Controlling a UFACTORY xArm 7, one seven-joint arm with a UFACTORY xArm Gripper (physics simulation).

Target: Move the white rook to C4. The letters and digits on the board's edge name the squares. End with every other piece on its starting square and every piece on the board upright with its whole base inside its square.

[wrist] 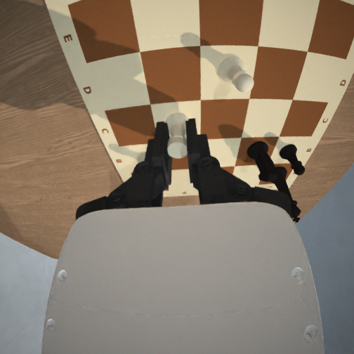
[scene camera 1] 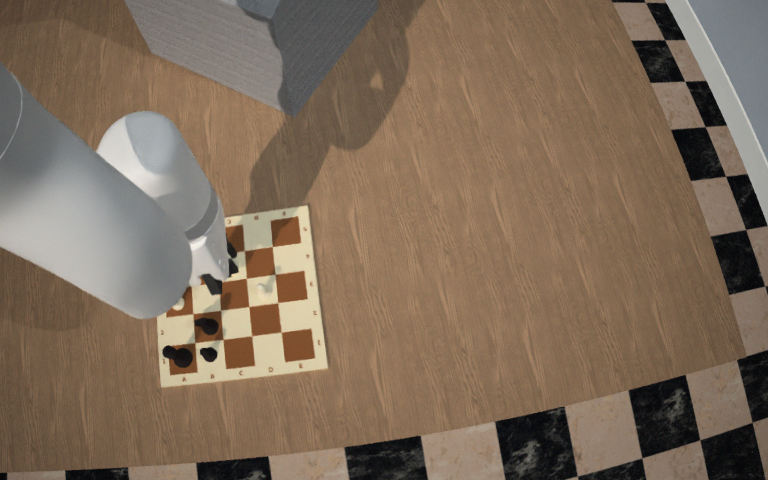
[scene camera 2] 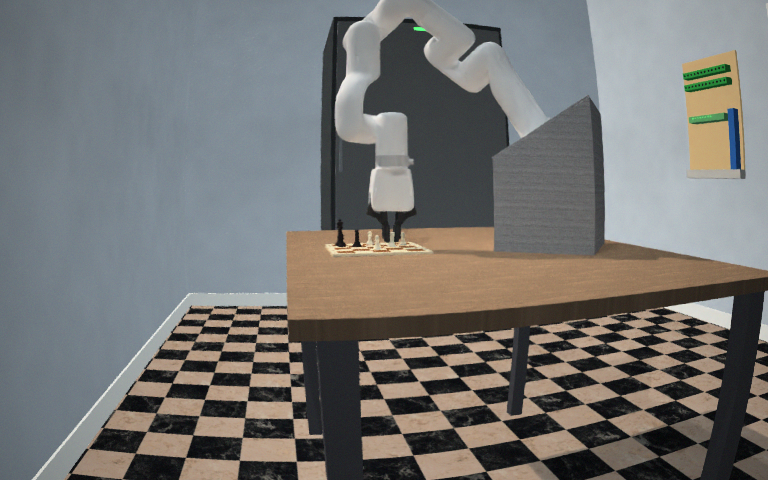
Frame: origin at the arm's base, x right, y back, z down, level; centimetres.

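Where they show: gripper, fingertip midpoint: (scene camera 1: 226, 264) (scene camera 2: 391, 242); arm's base, origin of the base link: (scene camera 2: 542, 140).
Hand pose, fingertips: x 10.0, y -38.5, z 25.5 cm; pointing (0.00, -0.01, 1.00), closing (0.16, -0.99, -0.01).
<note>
Each offset is from my fingertips to the top centre of the thing. "spot": to the spot under its first point.
The white rook @[dx -0.4, dy -0.1, dz -2.3 cm] (scene camera 2: 391, 238) (wrist: 177, 146) is upright between the fingertips. Its base shows over the light C4 square in the wrist view, at or very close to the board surface; whether it touches cannot be told. My gripper (scene camera 1: 223, 276) (scene camera 2: 391, 241) (wrist: 178, 135) is shut on the rook and points down at the board @[spot: dx -7.6, dy -15.7, dz +1.1 cm] (scene camera 1: 320, 362) (wrist: 75, 75). In scene camera 1 the arm and fingers hide the rook and the board's far left corner. A white pawn @[dx -3.6, dy -4.9, dz -2.0 cm] (scene camera 1: 263, 290) (wrist: 233, 68) stands upright on D3, one row and one column away from C4.
A black king @[dx +9.2, dy -9.7, dz -5.2 cm] (scene camera 1: 181, 356) (scene camera 2: 339, 234) stands on A1, a black pawn @[dx +5.5, dy -10.4, dz -2.0 cm] (scene camera 1: 208, 354) on B1, a black piece @[dx +4.6, dy -6.9, dz -2.8 cm] (scene camera 1: 209, 326) on B2 and a white piece @[dx +8.0, dy -2.5, dz -2.0 cm] (scene camera 1: 178, 304) on A3. Another white piece @[dx +2.8, dy +4.1, dz -2.0 cm] (scene camera 2: 403, 238) stands near the rook. A grey block (scene camera 2: 546, 198) stands on the table.
</note>
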